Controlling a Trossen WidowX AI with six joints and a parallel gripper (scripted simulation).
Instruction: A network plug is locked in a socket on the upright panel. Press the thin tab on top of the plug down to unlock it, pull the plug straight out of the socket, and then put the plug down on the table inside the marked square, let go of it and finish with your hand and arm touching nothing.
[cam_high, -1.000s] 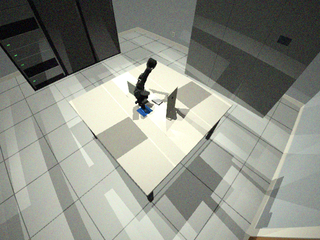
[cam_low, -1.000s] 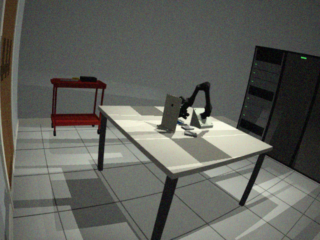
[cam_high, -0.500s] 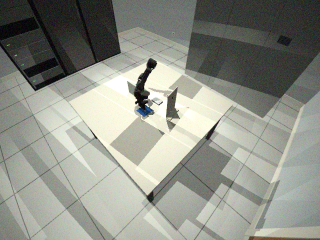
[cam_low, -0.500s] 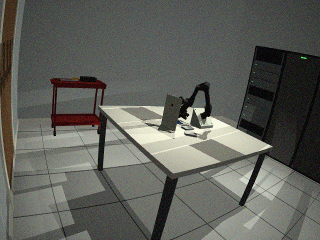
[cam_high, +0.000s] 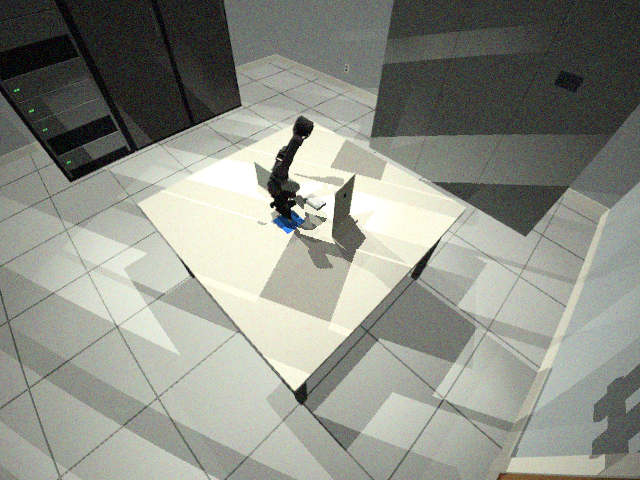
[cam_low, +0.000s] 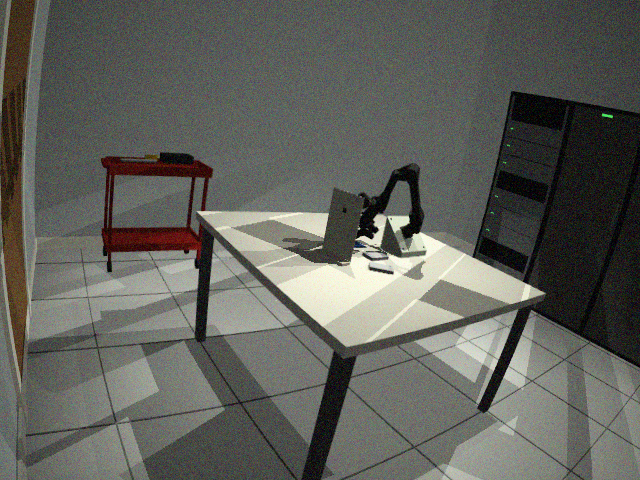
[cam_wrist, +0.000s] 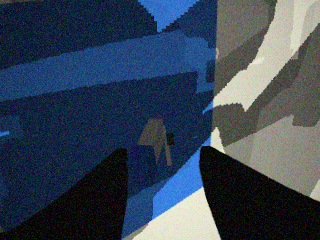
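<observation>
My gripper tip is now 10 mm above the network plug. The rest, counted from my gripper tip: grey upright panel 240 mm ahead, 130 mm to the left, 110 mm above; blue marked square 20 mm below.
</observation>
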